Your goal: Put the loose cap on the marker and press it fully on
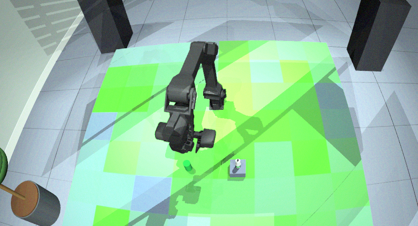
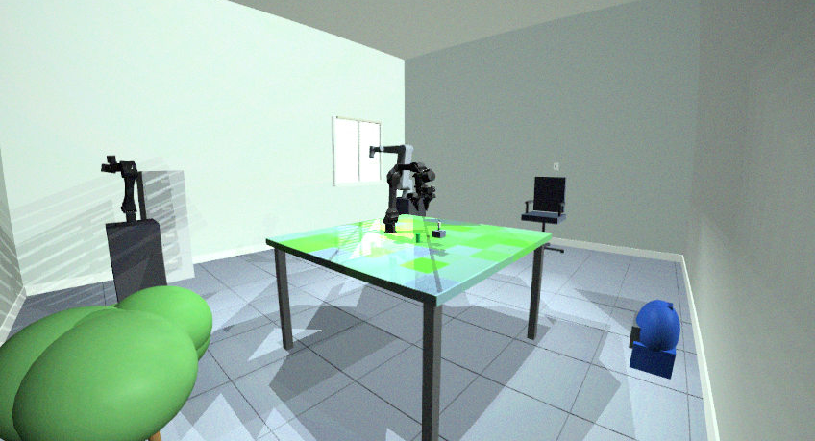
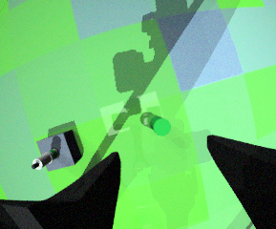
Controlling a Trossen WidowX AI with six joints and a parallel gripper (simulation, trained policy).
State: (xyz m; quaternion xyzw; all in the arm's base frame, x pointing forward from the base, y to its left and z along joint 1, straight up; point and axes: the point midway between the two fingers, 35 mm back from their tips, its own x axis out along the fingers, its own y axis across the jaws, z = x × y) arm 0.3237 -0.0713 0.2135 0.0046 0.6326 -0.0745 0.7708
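Right now the green cap is 10 mm behind my gripper tip, 20 mm to the right of it and 150 mm below it. The rest, counted from my gripper tip: grey holder block: 170 mm to the left, 160 mm below.
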